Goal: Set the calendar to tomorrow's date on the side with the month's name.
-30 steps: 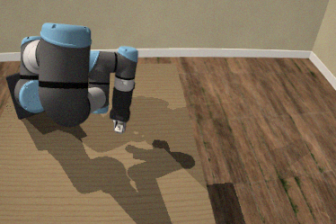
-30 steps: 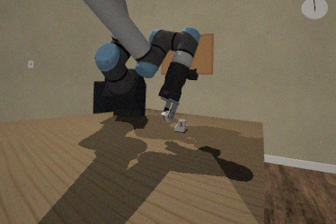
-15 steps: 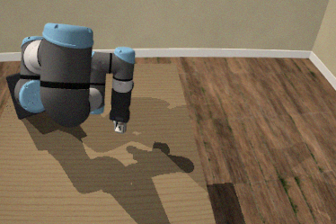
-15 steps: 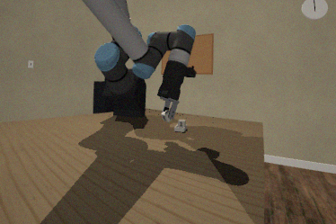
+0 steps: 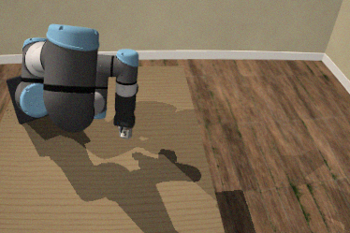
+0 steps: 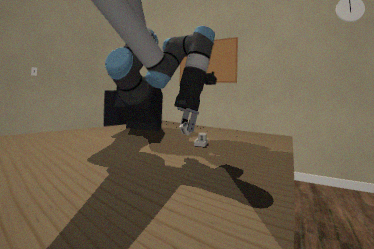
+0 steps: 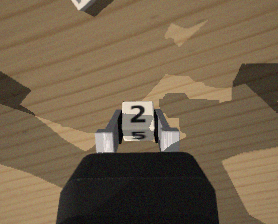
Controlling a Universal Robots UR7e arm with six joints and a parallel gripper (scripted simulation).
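Now: the white digit cube 10 mm below my hand. From my hand the other things lie so: white tray: 150 mm to the left, 90 mm below, 10 mm behind.
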